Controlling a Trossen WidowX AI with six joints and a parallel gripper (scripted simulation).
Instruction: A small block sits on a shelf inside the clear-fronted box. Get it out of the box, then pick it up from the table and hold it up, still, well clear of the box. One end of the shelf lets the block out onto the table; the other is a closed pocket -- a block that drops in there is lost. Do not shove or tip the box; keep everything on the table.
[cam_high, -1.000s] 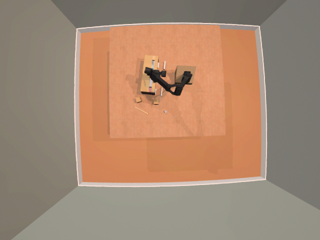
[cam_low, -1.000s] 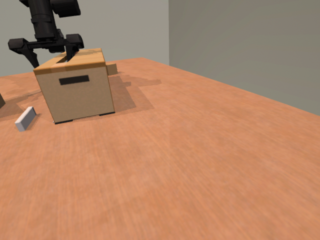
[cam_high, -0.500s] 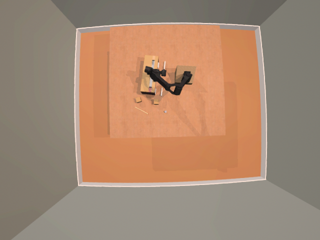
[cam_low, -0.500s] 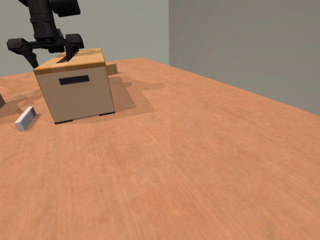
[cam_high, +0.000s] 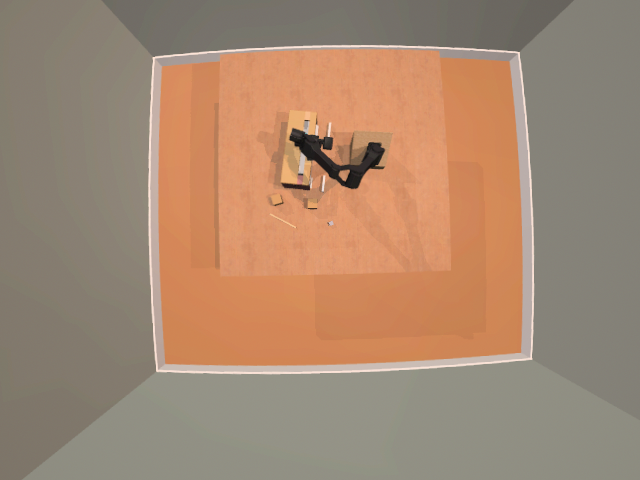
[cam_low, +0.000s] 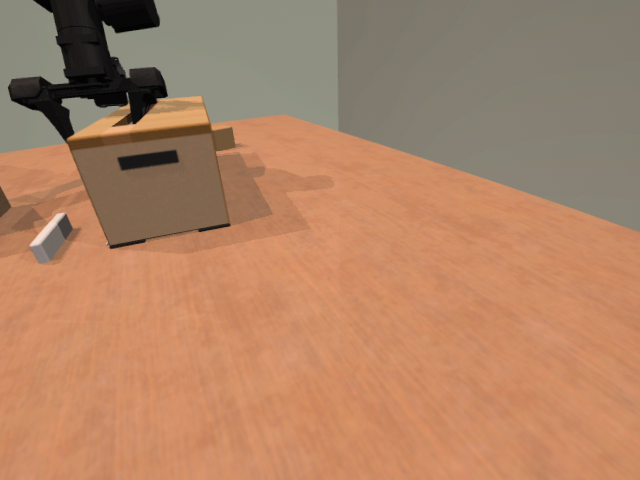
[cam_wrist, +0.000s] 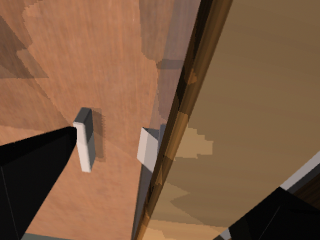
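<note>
The tan box lies 40 mm to the left of my gripper tip, 40 mm ahead of it and 20 mm below it. Round my gripper tip: thin stick: 410 mm to the left, 160 mm ahead, 80 mm below; tiny grey cube: 420 mm to the left, 100 mm behind, 80 mm below; teal block: 60 mm ahead, 20 mm to the right.
</note>
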